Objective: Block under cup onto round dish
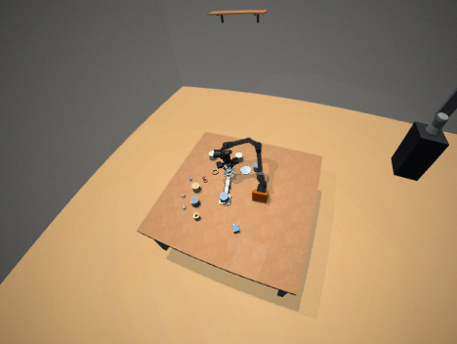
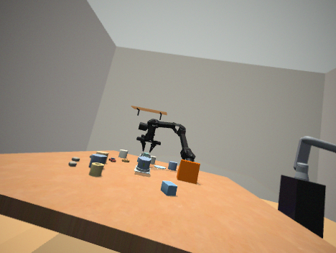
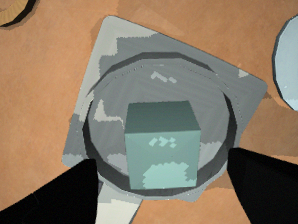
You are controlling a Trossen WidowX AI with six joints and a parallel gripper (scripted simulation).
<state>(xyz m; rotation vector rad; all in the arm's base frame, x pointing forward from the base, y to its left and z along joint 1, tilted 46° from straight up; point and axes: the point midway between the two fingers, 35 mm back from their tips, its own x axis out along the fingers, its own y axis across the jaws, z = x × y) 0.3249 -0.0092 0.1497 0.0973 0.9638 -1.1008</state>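
Now: gripper tip 12 cm to the left of the pale blue round dish, 11 cm past it and 10 cm above it. Also, from my gripper tip: balance 12 cm to the left, 7 cm below, 3 cm behind; beige cylinder 22 cm ahead, 21 cm to the left, 7 cm below.
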